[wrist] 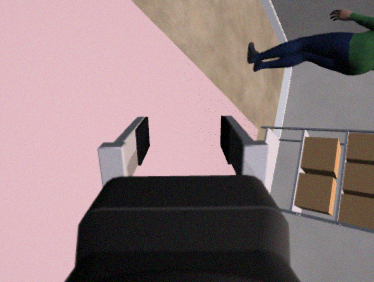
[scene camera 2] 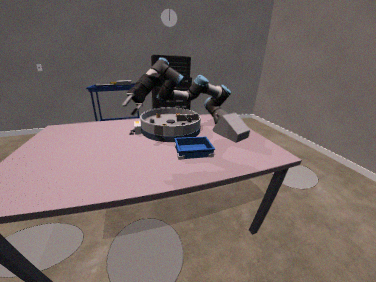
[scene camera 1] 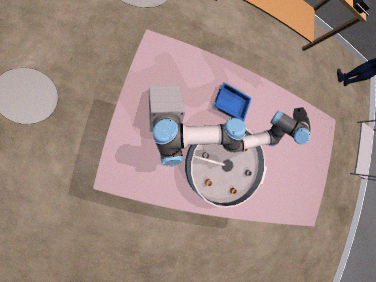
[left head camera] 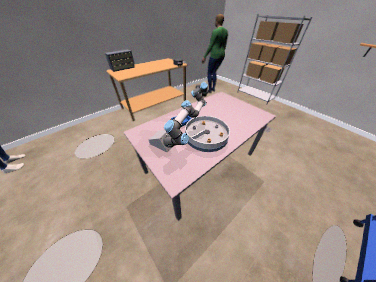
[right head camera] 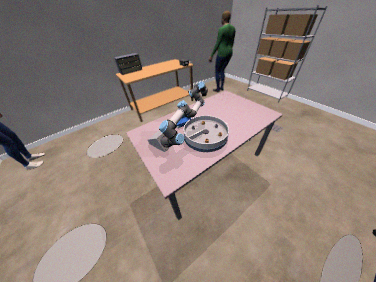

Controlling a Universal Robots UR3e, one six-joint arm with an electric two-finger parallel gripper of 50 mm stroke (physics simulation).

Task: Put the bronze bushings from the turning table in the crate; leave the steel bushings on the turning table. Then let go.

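Where they show: gripper, fingertip midpoint: (wrist: 184, 131) (scene camera 2: 128, 110); arm's base, link origin: (scene camera 2: 223, 121) (left head camera: 168, 140) (right head camera: 166, 140).
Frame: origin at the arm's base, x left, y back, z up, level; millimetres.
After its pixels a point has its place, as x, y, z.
Observation:
The round, walled turning table (left head camera: 207, 146) @(-283, -194, -9) (scene camera 1: 261, 172) @(-153, -558, 8) (scene camera 2: 172, 131) @(56, -408, -8) stands on the pink table. Scene camera 1 shows bronze bushings inside it: one bushing (scene camera 1: 209, 183) at lower left, another bushing (scene camera 1: 233, 191) near the bottom and a third bushing (scene camera 1: 246, 150) @(-50, -440, -3) partly hidden by the arm. A steel bushing (scene camera 1: 205, 155) lies at upper left, near the pale bar, and another steel bushing (scene camera 1: 248, 173) at right. The blue crate (scene camera 1: 220, 95) @(207, -249, -28) (scene camera 2: 196, 151) @(270, -354, -35) stands apart from the turning table; no bushing shows in it. My gripper (scene camera 2: 129, 108) @(172, -645, 167) (wrist: 184, 131) @(172, -645, 167) is open and empty, raised above the table beyond the turning table's rim.
The arm's grey wedge base (scene camera 1: 166, 100) @(92, 26, 31) (scene camera 2: 232, 127) @(140, -35, 9) stands beside the turning table, and the arm crosses over its edge. A small white device (scene camera 2: 137, 124) @(-159, -587, -22) sits against the turning table's outer wall. A person in green (left head camera: 218, 42) stands beyond the table, near a shelf rack (left head camera: 247, 50).

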